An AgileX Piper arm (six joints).
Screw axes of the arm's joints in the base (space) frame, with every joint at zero. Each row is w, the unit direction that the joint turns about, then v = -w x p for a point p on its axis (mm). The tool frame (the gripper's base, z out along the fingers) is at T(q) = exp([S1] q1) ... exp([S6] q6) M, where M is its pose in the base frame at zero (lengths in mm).
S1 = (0, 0, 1, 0.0, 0.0, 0.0)
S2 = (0, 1, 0, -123.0, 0.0, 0.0)
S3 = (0, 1, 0, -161.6, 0.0, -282.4)
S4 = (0.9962, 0, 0.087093, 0.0, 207.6, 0.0)
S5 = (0, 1, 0, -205.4, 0.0, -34.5)
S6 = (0.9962, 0, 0.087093, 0.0, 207.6, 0.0)
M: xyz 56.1 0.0 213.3 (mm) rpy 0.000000 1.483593 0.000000 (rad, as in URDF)
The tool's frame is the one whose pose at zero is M.
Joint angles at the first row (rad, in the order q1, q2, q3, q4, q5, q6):
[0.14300, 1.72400, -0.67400, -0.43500, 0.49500, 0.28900]
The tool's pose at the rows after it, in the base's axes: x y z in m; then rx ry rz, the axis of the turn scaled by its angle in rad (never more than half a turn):
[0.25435 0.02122 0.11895 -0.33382 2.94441 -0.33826]
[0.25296 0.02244 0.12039 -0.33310 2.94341 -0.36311]
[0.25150 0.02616 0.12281 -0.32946 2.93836 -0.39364]
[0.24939 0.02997 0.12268 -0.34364 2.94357 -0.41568]
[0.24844 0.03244 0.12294 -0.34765 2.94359 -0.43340]
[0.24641 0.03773 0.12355 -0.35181 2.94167 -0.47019]
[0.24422 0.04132 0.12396 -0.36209 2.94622 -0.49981]
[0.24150 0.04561 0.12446 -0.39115 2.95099 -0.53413]
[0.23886 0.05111 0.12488 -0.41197 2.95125 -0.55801]
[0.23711 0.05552 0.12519 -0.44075 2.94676 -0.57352]
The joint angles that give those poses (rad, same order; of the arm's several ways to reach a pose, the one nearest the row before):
[0.16598, 1.70902, -0.67300, -0.48302, 0.52298, 0.34900]
[0.17800, 1.70300, -0.67098, -0.50802, 0.53898, 0.38002]
[0.20200, 1.69499, -0.67100, -0.53799, 0.56201, 0.42699]
[0.22399, 1.69501, -0.66900, -0.55201, 0.58099, 0.44900]
[0.23899, 1.69500, -0.66900, -0.56601, 0.59400, 0.47100]
[0.27102, 1.69500, -0.66903, -0.59398, 0.62103, 0.51899]
[0.29399, 1.69502, -0.66901, -0.60601, 0.64699, 0.54101]
[0.32099, 1.69501, -0.66899, -0.61602, 0.67697, 0.55201]
[0.35099, 1.69499, -0.66899, -0.62201, 0.70000, 0.56900]
[0.37401, 1.69502, -0.66902, -0.62799, 0.71301, 0.57500]

